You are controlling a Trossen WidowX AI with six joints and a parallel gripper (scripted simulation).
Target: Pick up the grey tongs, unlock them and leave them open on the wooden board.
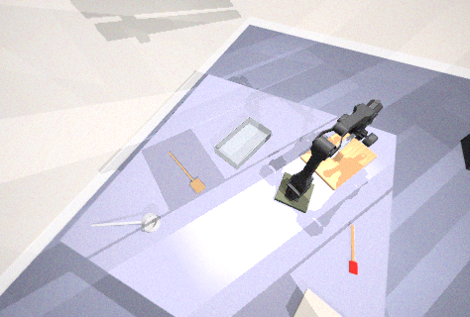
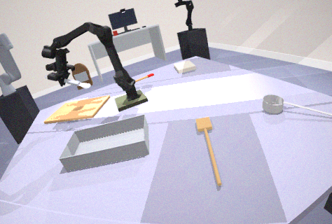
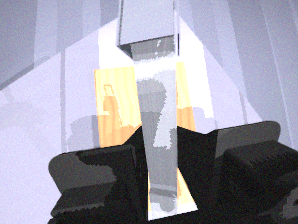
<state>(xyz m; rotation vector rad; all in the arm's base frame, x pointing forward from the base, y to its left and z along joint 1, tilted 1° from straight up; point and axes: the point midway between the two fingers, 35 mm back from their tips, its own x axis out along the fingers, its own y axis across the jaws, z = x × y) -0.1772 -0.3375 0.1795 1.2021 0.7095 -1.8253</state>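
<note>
The wooden board lies 160 mm below my gripper tip, 20 mm to the left of it and 10 mm ahead of it. Round my gripper tip: white block (790 mm to the left, 160 mm below, 40 mm behind); then red-tipped spatula (510 mm to the left, 160 mm below, 120 mm behind); then grey roasting tin (530 mm ahead, 160 mm to the left, 140 mm below).
</note>
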